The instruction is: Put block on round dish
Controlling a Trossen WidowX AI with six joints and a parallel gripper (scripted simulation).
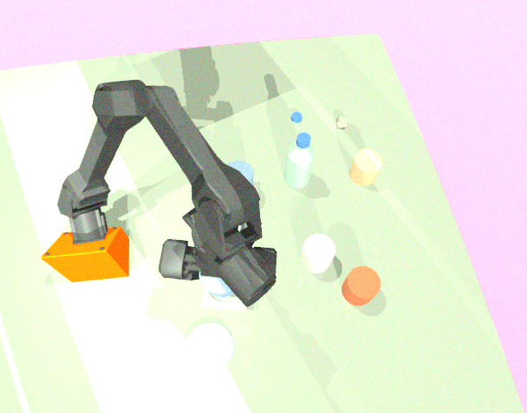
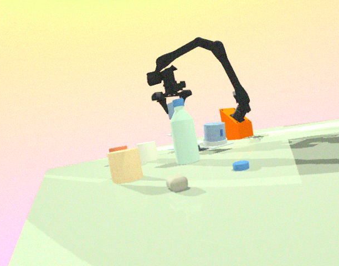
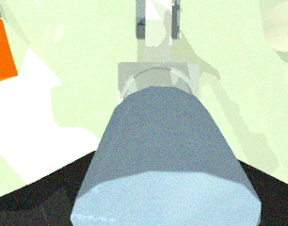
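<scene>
Right now the pale blue-white block is 10 mm ahead of my gripper tip, 10 mm to the left of it and 80 mm below it. From my gripper tip the other things lie so: round white dish (60 mm behind, 90 mm to the right, 170 mm below); then white balance (50 mm ahead, 130 mm to the left, 150 mm below); then white cylinder (230 mm ahead, 60 mm to the left, 130 mm below).
</scene>
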